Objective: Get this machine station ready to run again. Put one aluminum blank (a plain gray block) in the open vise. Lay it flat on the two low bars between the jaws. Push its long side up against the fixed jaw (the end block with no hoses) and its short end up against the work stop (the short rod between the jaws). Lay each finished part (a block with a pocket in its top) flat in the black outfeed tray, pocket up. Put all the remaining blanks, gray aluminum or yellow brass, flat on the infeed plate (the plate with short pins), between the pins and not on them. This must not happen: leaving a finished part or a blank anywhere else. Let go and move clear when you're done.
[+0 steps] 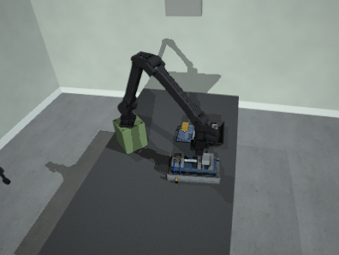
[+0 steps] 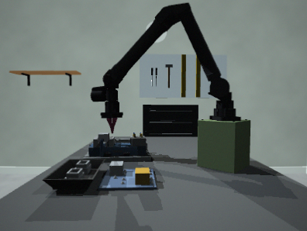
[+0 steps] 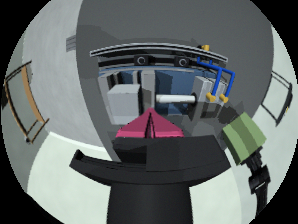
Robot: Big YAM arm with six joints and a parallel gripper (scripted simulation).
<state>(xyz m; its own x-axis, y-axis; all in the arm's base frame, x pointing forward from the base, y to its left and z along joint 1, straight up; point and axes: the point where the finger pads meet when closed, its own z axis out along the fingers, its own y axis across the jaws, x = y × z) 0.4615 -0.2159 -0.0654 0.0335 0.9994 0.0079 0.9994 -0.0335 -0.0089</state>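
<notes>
The gray aluminum blank is 4 cm ahead of my hand and 3 cm below it. Round my hand: vise 3 cm behind, 8 cm below; then yellow brass blank 10 cm behind, 38 cm to the left, 10 cm below.
</notes>
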